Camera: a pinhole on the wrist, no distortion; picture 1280 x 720 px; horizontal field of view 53.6 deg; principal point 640.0 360.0 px. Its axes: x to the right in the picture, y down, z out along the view. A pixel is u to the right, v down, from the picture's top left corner.
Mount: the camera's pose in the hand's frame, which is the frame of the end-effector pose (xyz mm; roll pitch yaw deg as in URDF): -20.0 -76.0 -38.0 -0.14 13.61 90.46
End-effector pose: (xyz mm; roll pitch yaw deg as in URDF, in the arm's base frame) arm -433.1 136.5 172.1 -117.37 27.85 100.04
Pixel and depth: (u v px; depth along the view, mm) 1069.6 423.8 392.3
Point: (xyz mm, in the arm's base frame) -611.3 -62.5 -49.0
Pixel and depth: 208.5 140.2 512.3
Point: -928.3 52.9 34.2
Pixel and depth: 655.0 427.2 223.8
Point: -588.7 49.2 131.1
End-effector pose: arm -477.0 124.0 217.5 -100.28 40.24 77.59
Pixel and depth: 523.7 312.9 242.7
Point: -680.7 161.9 227.9
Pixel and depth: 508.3 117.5 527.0
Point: -944.6 234.0 103.4
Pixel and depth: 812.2 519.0 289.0
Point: -715.6 84.3 200.6
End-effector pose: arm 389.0 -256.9 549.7 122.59 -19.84 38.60
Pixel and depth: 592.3 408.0 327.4
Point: 552.2 -424.2 386.1
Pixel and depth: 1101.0 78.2 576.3
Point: 811.5 -611.9 554.9
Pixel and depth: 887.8 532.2 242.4
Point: 476.6 -406.3 458.1
